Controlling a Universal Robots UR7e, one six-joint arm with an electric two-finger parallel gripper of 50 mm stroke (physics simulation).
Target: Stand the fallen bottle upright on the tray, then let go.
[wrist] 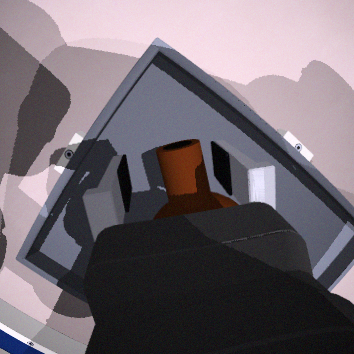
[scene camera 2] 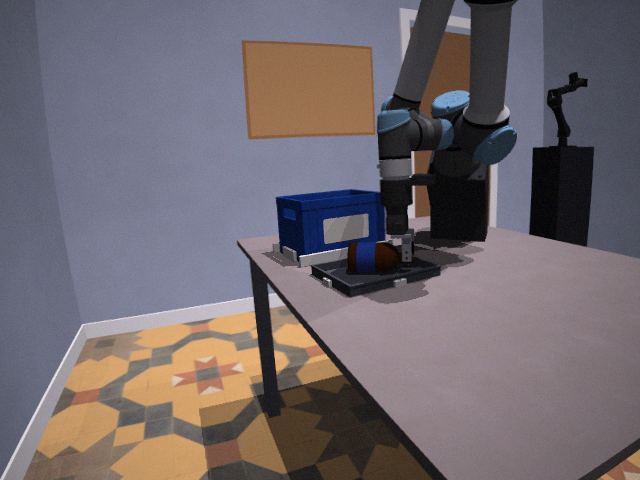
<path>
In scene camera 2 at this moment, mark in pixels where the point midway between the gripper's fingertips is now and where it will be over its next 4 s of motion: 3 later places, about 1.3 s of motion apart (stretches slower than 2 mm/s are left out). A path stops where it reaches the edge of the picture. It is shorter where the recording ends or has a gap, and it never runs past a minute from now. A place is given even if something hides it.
My gripper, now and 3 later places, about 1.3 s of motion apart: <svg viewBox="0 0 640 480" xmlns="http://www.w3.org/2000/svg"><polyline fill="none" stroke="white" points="408,258 375,166 377,165 380,164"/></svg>
</path>
